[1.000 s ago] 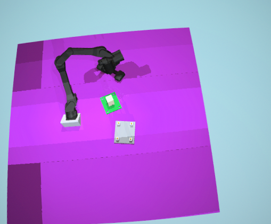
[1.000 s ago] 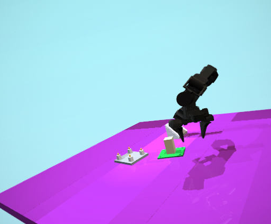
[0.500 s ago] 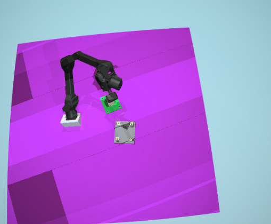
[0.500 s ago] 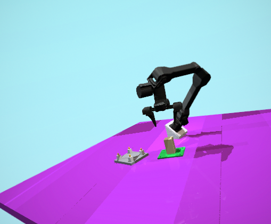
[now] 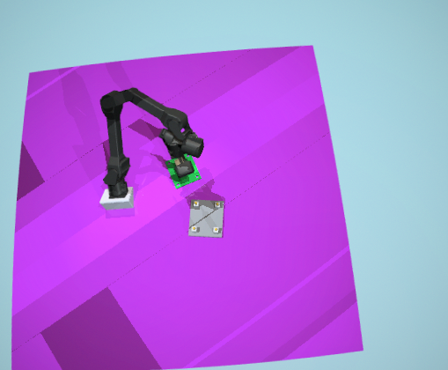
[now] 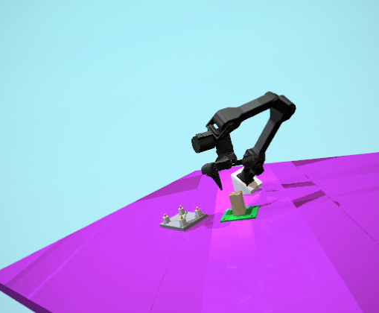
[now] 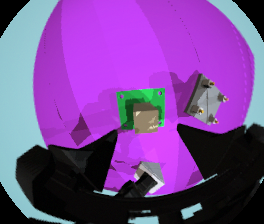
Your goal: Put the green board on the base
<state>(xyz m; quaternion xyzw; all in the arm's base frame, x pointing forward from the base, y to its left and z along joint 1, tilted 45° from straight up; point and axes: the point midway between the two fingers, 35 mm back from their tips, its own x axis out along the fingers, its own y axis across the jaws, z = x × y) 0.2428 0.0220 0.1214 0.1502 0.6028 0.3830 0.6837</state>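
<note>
My gripper tip is 70 mm above the green board. Also, from my gripper tip: grey base 200 mm to the right, 90 mm below, 80 mm ahead.
</note>
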